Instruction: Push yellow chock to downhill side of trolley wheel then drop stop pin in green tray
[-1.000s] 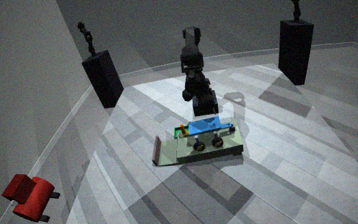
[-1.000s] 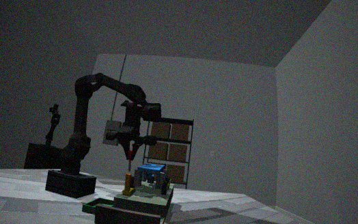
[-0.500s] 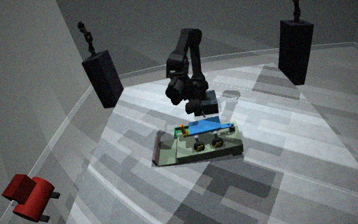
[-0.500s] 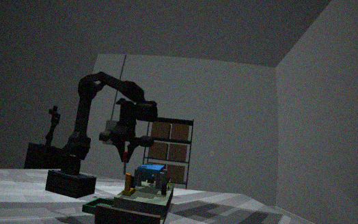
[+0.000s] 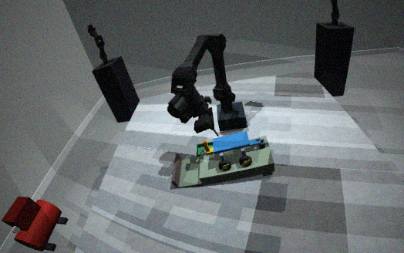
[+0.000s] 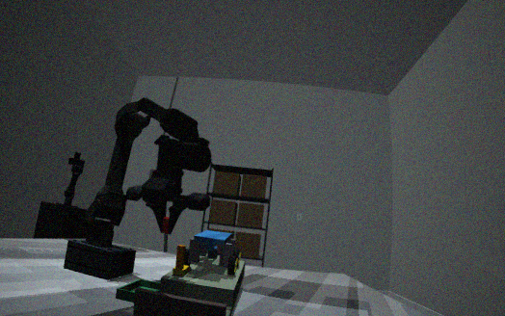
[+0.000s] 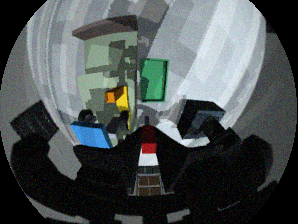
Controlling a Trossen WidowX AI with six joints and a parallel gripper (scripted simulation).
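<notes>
Right now the green tray is 1 cm behind my gripper tip, 4 cm to the right of it and 15 cm below it. From my gripper tip the other things lie so: stop pin: right at my gripper tip; chock: 5 cm ahead, 1 cm to the right, 6 cm below; trolley: 10 cm ahead, 8 cm to the left, 3 cm below.
</notes>
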